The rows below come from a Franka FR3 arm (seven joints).
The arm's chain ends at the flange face. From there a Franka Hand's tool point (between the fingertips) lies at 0.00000 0.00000 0.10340 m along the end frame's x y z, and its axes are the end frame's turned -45 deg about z.
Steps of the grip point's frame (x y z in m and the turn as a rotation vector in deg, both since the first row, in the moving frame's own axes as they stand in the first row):
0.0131 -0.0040 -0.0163 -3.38 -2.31 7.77
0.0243 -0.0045 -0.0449 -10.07 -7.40 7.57
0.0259 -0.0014 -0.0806 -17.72 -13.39 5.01
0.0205 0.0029 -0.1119 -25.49 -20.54 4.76
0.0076 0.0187 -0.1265 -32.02 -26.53 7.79
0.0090 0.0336 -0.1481 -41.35 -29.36 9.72
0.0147 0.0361 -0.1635 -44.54 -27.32 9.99
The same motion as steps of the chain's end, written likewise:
0.0056 -0.0194 -0.0160 -4.02 0.76 7.77
0.0121 -0.0426 -0.0425 -12.35 1.89 7.57
0.0137 -0.0582 -0.0729 -22.00 3.06 5.01
0.0129 -0.0682 -0.0955 -32.55 3.50 4.76
0.0171 -0.0607 -0.1005 -41.40 3.88 7.79
0.0240 -0.0623 -0.1103 -50.00 8.48 9.72
0.0244 -0.0657 -0.1235 -50.81 12.18 9.99

